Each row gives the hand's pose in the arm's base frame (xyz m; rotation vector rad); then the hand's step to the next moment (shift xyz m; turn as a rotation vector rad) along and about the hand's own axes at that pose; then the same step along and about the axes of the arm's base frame.
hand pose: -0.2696 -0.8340 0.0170 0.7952 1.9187 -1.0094
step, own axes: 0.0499 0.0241 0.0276 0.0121 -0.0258 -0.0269
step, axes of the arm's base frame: 0.0056 -0.0044 -0.0615 -0.0362 0.0126 0.0081
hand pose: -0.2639 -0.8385 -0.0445 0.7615 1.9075 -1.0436
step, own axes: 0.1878 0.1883 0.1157 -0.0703 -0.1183 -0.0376
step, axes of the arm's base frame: 0.1003 0.0112 -0.2719 -0.0734 -0.0319 0.1181
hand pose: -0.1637 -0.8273 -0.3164 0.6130 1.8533 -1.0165
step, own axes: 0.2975 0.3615 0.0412 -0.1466 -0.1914 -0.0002
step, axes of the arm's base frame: 0.1507 0.1595 -0.4156 -0.0746 -0.1027 0.2050
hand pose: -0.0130 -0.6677 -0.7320 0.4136 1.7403 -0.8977
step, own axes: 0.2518 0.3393 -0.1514 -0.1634 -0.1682 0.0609
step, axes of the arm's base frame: 0.0351 0.2956 -0.3359 -0.0130 -0.1302 0.2039
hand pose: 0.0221 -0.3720 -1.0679 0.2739 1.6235 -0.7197
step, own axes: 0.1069 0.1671 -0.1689 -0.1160 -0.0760 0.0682
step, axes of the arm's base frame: -0.0636 0.2057 -0.1466 0.0352 -0.0735 0.1313
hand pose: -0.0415 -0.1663 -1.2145 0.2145 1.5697 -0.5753
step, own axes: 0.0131 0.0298 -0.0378 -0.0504 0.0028 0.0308
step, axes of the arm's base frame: -0.0204 0.0409 -0.0201 0.0332 -0.0020 0.0489
